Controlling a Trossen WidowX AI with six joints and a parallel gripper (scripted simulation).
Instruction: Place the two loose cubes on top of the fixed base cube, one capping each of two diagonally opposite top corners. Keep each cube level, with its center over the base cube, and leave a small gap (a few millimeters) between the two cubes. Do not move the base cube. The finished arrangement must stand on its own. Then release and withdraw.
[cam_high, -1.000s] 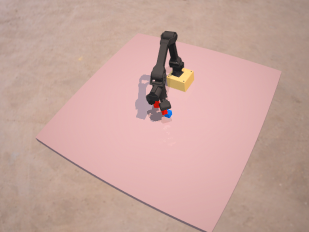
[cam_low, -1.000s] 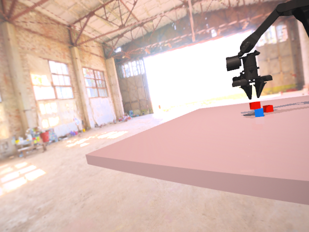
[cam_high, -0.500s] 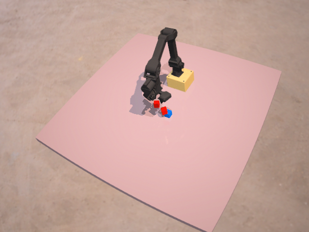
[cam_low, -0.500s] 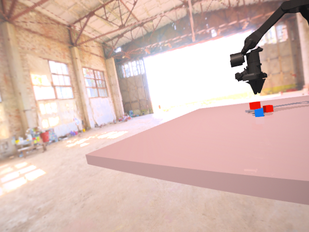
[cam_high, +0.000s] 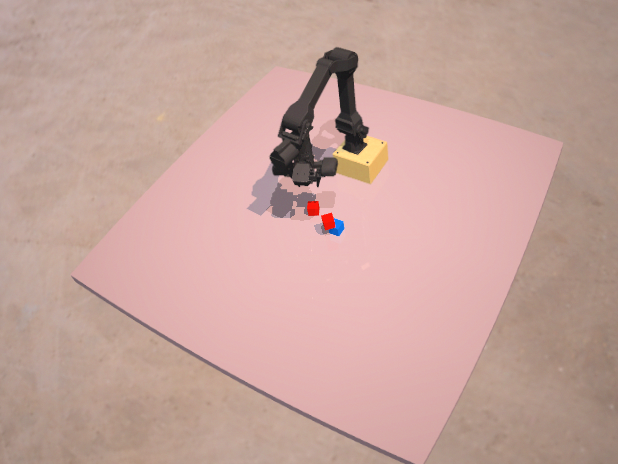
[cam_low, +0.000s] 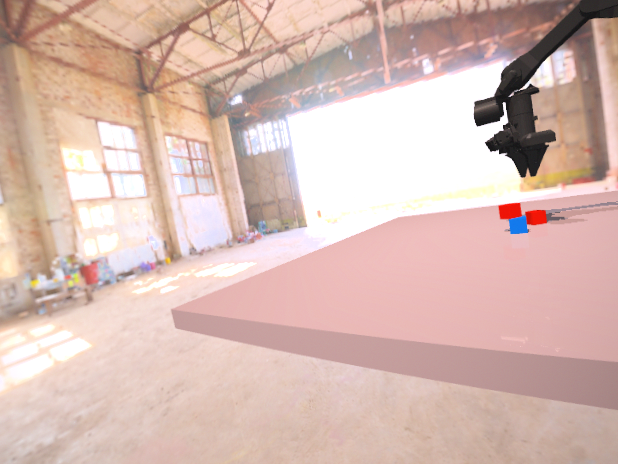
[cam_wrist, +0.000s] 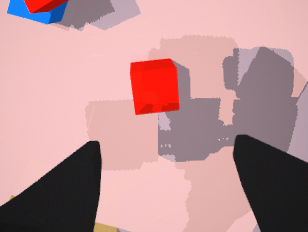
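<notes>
The blue cube is 110 mm below my gripper tip, 100 mm to the left of it and 20 mm ahead of it.
</notes>
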